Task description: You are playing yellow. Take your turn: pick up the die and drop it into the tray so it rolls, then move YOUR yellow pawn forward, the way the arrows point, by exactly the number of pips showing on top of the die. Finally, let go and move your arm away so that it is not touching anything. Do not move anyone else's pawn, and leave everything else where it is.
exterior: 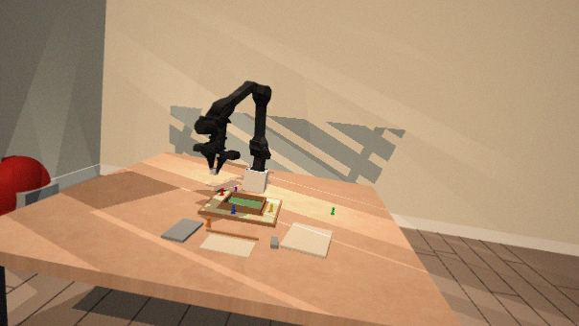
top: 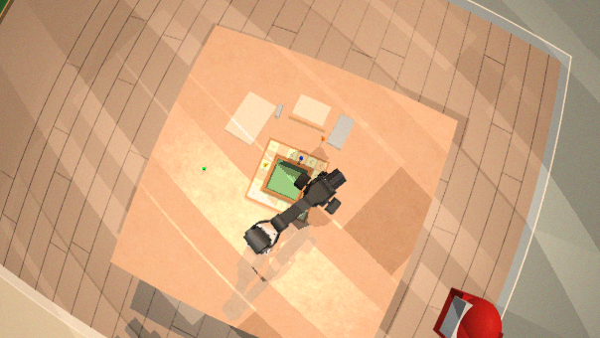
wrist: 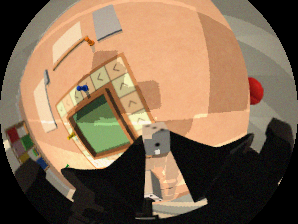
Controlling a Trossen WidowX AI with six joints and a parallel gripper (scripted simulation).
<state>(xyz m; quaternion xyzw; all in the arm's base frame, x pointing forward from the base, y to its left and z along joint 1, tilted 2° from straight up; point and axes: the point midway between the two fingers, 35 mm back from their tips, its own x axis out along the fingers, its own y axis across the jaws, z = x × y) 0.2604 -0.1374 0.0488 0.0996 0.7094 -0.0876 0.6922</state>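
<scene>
The yellow pawn is 250 mm to the left of my gripper tip, 90 mm below it and 30 mm ahead of it. From my gripper tip the other things lie so: white die: right at my gripper tip; purple pawn: 100 mm behind, 90 mm below, 70 mm to the left; red pawn: 90 mm below, 50 mm behind, 30 mm to the left.
</scene>
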